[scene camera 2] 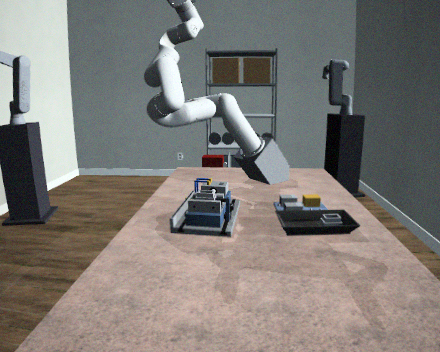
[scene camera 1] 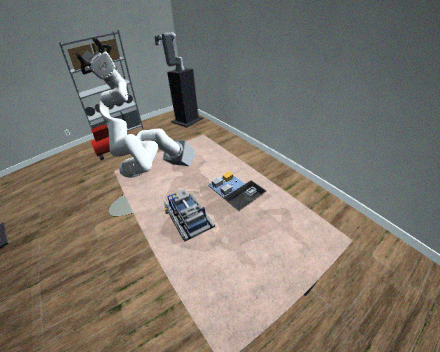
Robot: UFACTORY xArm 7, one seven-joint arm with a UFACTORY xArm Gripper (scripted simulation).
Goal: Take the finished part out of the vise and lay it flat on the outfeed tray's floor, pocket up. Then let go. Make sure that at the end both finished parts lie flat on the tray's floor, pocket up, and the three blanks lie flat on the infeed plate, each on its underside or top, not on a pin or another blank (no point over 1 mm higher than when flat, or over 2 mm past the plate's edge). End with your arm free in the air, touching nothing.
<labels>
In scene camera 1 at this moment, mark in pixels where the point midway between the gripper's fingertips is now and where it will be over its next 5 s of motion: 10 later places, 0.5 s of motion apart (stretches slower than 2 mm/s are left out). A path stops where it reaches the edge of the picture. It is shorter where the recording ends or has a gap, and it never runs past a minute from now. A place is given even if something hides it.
The gripper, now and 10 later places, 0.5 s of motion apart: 85,46; 100,39; 116,36; 135,37; 150,41; 165,47; 177,55; 192,71; 202,88; 209,102; 213,120
</labels>
